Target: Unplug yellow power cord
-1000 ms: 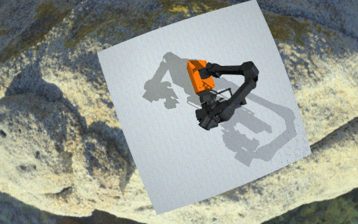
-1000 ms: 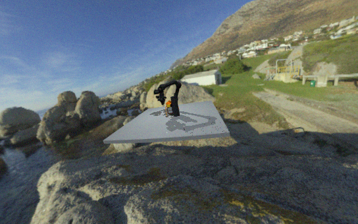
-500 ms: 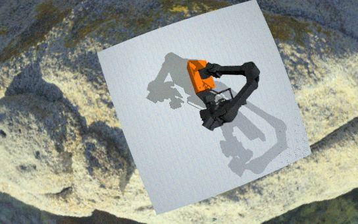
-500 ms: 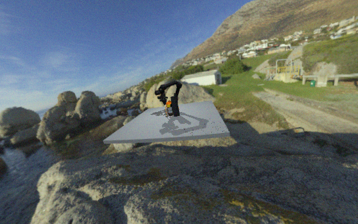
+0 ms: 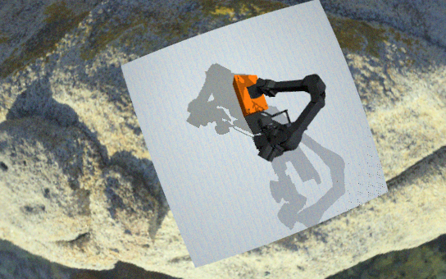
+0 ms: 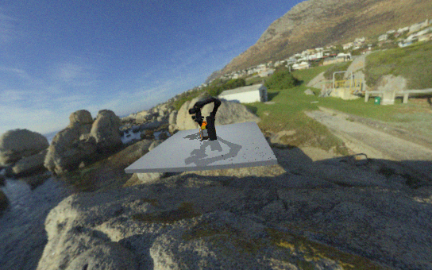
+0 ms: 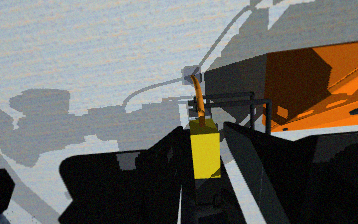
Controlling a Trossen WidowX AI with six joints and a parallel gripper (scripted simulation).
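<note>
The yellow plug lies 5 cm to the left of my gripper tip and 1 cm below it.
</note>
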